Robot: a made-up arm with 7 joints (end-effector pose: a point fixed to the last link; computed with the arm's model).
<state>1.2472 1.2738 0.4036 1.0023 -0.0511 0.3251 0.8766</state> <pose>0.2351 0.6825 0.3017 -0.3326 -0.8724 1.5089</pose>
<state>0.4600 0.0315 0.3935 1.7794 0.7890 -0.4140 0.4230</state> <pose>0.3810 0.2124 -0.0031 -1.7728 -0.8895 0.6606</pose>
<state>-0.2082 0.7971 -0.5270 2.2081 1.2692 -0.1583 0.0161</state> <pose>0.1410 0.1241 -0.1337 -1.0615 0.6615 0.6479</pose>
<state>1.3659 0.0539 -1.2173 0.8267 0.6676 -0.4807 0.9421</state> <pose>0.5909 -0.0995 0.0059 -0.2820 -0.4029 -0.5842</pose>
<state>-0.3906 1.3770 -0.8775 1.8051 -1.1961 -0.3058 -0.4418</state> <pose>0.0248 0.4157 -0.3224 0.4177 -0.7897 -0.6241</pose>
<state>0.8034 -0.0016 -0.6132 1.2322 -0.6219 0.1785 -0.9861</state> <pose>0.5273 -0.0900 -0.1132 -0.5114 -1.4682 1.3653</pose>
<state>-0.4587 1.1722 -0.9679 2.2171 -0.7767 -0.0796 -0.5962</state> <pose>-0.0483 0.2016 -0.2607 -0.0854 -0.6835 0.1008</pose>
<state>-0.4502 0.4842 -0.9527 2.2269 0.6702 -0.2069 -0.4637</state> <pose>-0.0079 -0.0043 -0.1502 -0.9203 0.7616 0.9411</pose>
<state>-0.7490 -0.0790 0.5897 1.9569 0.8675 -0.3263 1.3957</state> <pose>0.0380 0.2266 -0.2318 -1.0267 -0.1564 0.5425</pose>
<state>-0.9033 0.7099 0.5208 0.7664 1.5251 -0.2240 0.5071</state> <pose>-0.1571 0.6105 -0.3239 -0.6517 0.1879 2.2394</pose>
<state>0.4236 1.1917 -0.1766 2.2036 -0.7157 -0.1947 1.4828</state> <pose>0.3103 0.2846 0.0103 1.5009 -0.6271 -0.2348</pose>
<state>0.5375 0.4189 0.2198 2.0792 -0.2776 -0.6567 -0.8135</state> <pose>0.3476 0.2096 0.0738 -1.5656 -2.1150 0.8716</pose>
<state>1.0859 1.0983 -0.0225 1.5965 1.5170 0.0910 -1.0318</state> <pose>0.3146 0.4151 0.2997 -1.7676 -0.4340 1.7179</pose>
